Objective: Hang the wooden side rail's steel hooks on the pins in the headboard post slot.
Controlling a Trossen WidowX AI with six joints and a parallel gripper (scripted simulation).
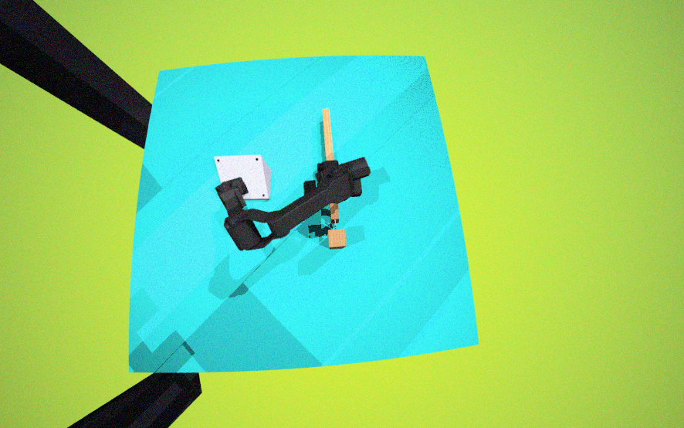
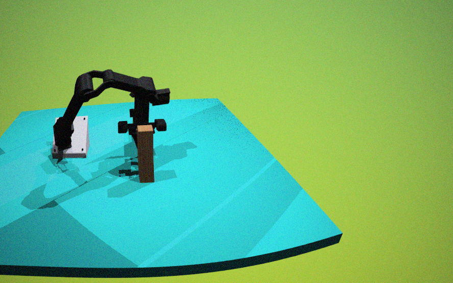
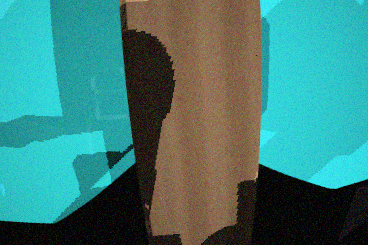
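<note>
The headboard post lies 20 mm behind my gripper tip, 160 mm to the right of it and 40 mm above it.
</note>
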